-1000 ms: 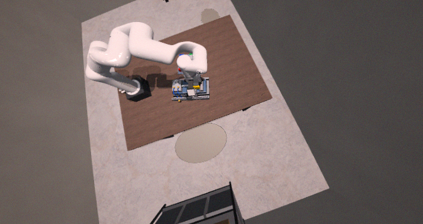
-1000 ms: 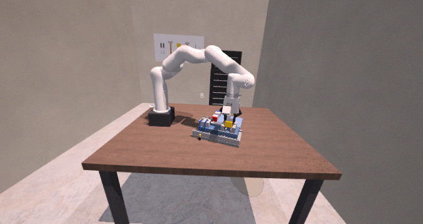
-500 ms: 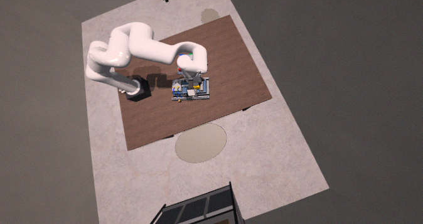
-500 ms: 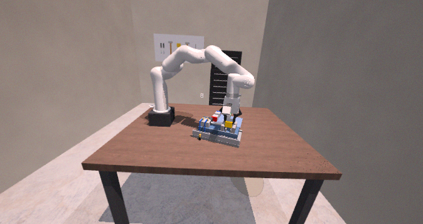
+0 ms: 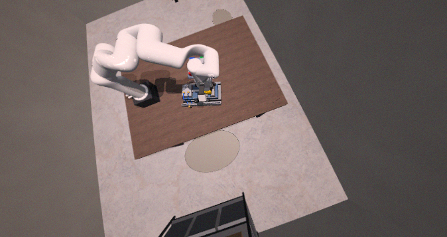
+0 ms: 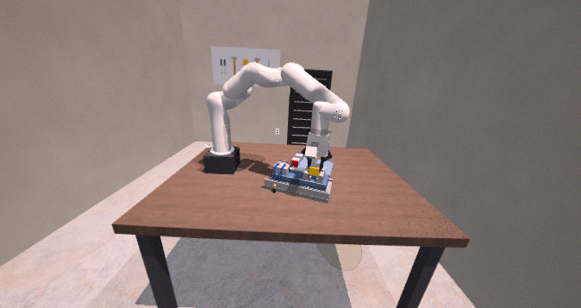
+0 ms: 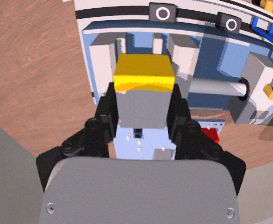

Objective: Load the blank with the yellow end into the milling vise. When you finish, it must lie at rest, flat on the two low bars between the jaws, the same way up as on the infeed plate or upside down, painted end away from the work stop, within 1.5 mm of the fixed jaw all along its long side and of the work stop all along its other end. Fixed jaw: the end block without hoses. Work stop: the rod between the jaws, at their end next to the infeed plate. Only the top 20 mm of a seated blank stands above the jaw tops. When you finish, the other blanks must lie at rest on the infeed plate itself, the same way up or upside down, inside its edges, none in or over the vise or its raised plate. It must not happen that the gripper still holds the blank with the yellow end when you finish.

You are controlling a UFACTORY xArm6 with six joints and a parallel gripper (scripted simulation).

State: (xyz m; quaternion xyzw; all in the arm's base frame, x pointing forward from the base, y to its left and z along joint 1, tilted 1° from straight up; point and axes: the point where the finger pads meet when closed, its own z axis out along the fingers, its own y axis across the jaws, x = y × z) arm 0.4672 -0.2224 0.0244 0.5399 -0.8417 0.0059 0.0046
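My gripper is now 20 mm above the yellow-ended blank. The rest, counted from my hand: dark rod 30 mm ahead, 50 mm to the left, 30 mm below; vise 60 mm behind, 30 mm to the left, 80 mm below; red-ended blank 50 mm behind, 240 mm to the left, 100 mm below.
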